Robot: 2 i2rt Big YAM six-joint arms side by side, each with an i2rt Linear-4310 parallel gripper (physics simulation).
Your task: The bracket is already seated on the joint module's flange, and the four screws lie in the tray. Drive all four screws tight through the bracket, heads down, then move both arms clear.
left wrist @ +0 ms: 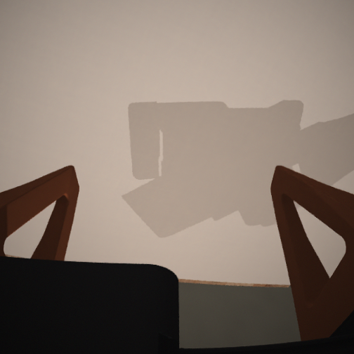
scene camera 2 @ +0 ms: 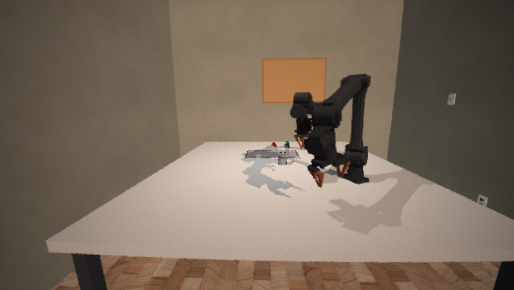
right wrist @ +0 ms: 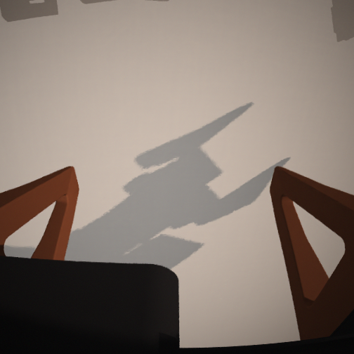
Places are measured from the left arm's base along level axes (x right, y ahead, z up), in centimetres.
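Where they show: left gripper, fingertip midpoint: [scene camera 2: 330,182]; right gripper, fingertip midpoint: [scene camera 2: 304,149]; left arm's base at its link origin: [scene camera 2: 354,179].
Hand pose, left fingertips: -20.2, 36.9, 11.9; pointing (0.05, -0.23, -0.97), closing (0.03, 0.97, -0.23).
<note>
Things, the pixels of their top centre, and the offset from my left fingertips, as dx, dy, dz. "spot": a spot on its surface instead. Level surfaces: height alone.
- joint module at its top centre: [scene camera 2: 282,155] +61.9, -16.1, -5.5
- small red object at its top centre: [scene camera 2: 274,143] +116.7, -39.3, -8.4
- small blue object at a spot on its surface: [scene camera 2: 287,144] spot: +105.9, -47.2, -8.5
- white table at its surface level: dz -11.9
The joint module [scene camera 2: 282,161] stands upright on the table in scene camera 2, a small light cylinder. The bracket is too small to make out clearly at its top. The grey tray [scene camera 2: 257,154] lies behind it; the screws cannot be told apart at this size. My left gripper [scene camera 2: 331,181] [left wrist: 174,176] is open and empty above the table, to the right of and nearer than the module. My right gripper [scene camera 2: 302,145] [right wrist: 174,177] is open and empty, farther back and right of the module; it is partly hidden behind the left arm in scene camera 2.
A small red object [scene camera 2: 274,144] and a small blue object [scene camera 2: 287,144] are behind the tray. The white table [scene camera 2: 190,220] bears arm shadows. The table's edge crosses the lower part of the left wrist view. An orange board [scene camera 2: 294,80] hangs on the back wall.
</note>
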